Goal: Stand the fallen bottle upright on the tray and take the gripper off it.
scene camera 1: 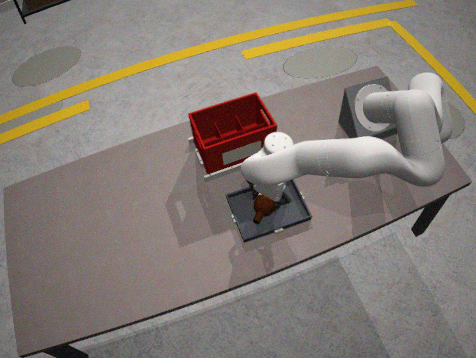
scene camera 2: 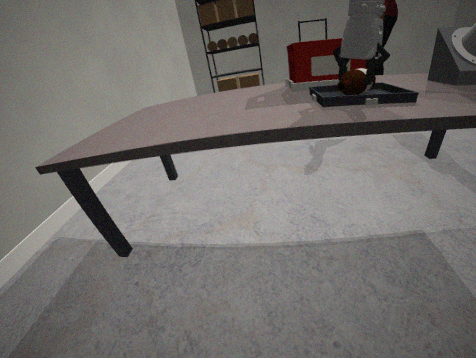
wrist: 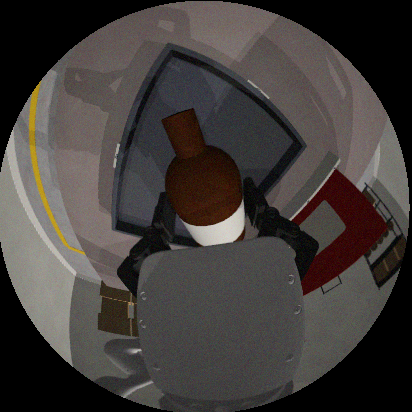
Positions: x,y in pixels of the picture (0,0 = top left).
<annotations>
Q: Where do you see a pale rail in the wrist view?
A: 325,168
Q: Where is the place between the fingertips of the gripper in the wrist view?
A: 206,193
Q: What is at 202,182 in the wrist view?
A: A brown bottle.
</annotations>
